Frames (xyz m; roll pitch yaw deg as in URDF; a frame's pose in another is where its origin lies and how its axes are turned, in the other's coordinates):
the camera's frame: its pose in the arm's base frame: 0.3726 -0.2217 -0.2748 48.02 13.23 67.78
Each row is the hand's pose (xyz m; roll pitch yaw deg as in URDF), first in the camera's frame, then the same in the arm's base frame.
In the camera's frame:
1: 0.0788 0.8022 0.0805 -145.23 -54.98 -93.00
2: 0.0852 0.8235 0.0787 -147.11 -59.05 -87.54
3: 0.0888 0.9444 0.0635 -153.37 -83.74 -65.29
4: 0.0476 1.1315 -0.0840 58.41 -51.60 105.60
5: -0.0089 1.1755 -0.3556 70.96 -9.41 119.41
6: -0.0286 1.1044 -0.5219 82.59 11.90 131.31
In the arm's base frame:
1: 0.0166 0.1673 0.3401 -160.81 -7.20 -22.30
2: 0.0058 0.1821 0.3529 -158.70 -10.46 -18.41
3: -0.0713 0.2371 0.4296 -146.79 -34.41 -9.64
4: -0.3004 0.2973 0.4784 -129.33 -78.94 -4.26
5: -0.5482 0.3023 0.3463 54.29 -57.06 -168.69
6: -0.6401 0.2786 0.1911 61.19 -33.06 -162.53

